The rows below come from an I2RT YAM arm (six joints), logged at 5 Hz.
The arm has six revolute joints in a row. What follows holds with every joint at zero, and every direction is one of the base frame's. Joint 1 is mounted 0.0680 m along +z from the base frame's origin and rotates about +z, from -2.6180 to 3.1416 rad. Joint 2 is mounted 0.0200 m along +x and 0.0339 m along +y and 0.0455 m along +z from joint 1 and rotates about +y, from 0.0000 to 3.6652 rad. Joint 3 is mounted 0.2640 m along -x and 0.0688 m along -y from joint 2 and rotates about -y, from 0.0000 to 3.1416 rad. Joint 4 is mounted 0.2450 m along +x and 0.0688 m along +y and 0.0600 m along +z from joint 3 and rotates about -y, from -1.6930 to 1.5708 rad. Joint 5 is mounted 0.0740 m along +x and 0.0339 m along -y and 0.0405 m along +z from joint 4 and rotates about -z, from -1.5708 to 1.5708 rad. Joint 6 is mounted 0.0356 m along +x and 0.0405 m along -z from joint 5 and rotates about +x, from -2.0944 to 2.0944 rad. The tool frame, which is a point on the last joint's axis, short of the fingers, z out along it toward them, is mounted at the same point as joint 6; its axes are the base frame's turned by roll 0.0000, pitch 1.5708 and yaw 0.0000 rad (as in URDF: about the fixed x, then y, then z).
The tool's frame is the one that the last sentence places.
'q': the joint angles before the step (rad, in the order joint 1, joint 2, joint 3, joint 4, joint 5, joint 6). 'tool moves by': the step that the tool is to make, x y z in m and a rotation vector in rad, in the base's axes. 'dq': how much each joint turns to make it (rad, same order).
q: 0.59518 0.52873 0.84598 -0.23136 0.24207 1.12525
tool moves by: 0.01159 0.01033 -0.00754 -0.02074 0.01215 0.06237
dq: -0.00144 0.04359 -0.02578 0.04885 -0.06441 -0.00565
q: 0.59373 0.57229 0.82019 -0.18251 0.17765 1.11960
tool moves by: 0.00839 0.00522 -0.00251 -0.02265 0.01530 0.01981
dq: -0.01035 0.03739 0.00131 0.01220 -0.03067 -0.00883
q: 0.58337 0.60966 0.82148 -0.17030 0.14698 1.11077
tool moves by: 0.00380 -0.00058 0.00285 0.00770 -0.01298 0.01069
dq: -0.02755 0.01367 0.00606 0.02253 -0.03822 0.00137
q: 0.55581 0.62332 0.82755 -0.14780 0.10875 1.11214
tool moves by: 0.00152 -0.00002 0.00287 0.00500 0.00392 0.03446
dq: -0.01868 0.01021 0.01393 -0.00524 -0.05271 0.00929
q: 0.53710 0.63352 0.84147 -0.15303 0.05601 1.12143
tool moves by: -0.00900 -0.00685 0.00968 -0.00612 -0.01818 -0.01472
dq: -0.00813 -0.02584 0.03565 -0.04806 0.00569 -0.01491
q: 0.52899 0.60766 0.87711 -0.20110 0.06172 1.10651
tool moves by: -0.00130 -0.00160 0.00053 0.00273 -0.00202 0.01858
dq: -0.01449 -0.00667 0.00085 -0.00457 -0.03289 0.00367
